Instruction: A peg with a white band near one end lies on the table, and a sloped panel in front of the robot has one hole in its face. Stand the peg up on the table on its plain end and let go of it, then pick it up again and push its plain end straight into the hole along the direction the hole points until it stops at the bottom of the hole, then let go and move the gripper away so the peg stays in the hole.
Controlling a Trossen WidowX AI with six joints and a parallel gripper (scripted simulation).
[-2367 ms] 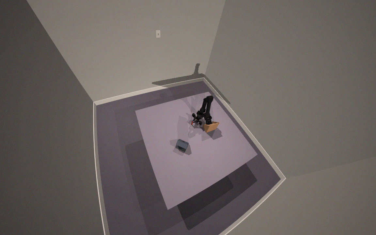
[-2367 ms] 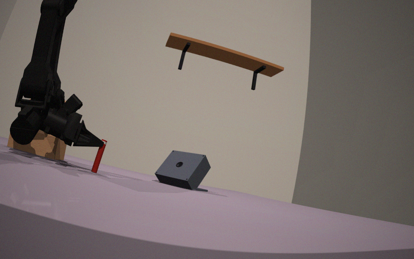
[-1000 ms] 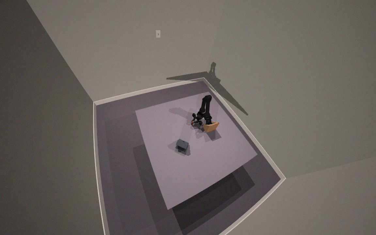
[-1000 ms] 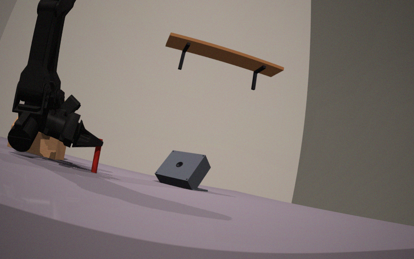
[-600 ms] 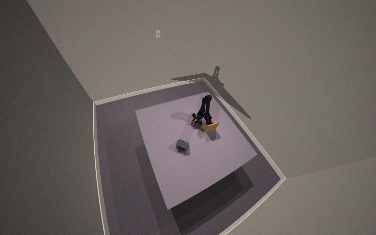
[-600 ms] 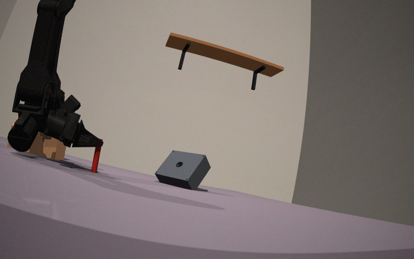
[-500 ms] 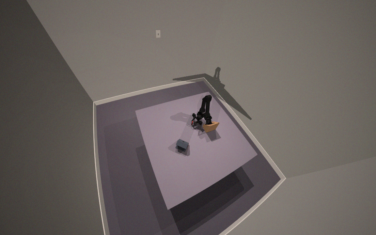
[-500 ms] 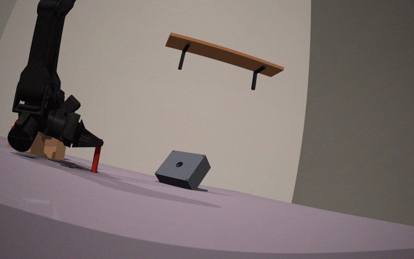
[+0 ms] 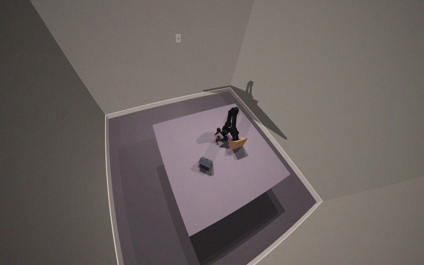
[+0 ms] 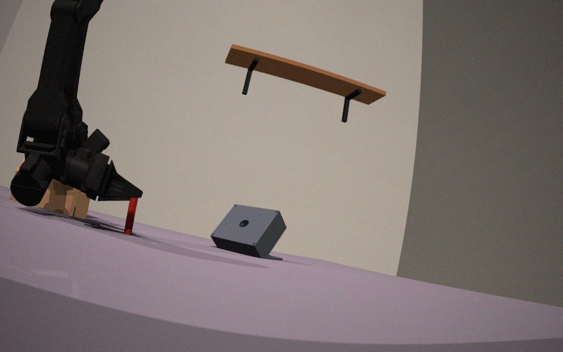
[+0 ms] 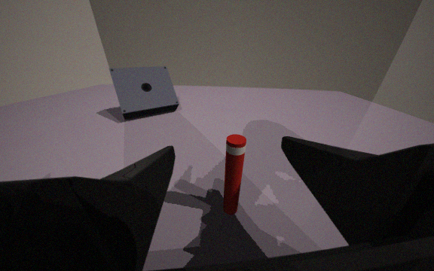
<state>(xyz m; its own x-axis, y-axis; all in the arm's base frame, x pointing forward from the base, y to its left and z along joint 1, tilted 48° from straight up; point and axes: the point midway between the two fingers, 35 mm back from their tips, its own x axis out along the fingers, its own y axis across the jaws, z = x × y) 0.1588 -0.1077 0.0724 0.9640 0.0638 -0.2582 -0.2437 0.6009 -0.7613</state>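
Now: gripper tip 10 mm to the left of the red peg, 10 mm past it and 10 mm above it. From my gripper tip the other things lie so: grey sloped panel (240 mm to the left, 240 mm ahead, 20 mm below).
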